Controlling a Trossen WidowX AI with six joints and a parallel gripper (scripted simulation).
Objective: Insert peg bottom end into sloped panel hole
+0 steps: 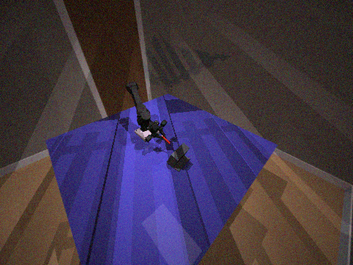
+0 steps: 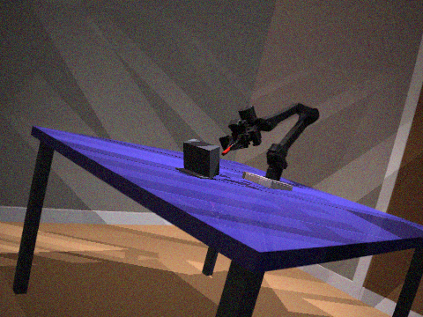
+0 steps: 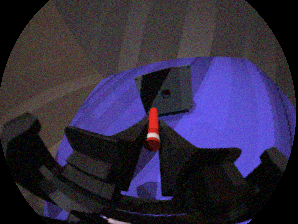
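The dark sloped panel lies 120 mm ahead of my gripper tip, 50 mm below it and 10 mm to the left of it. Also, from my gripper tip: red peg 10 mm to the right, 10 mm behind, 10 mm above.
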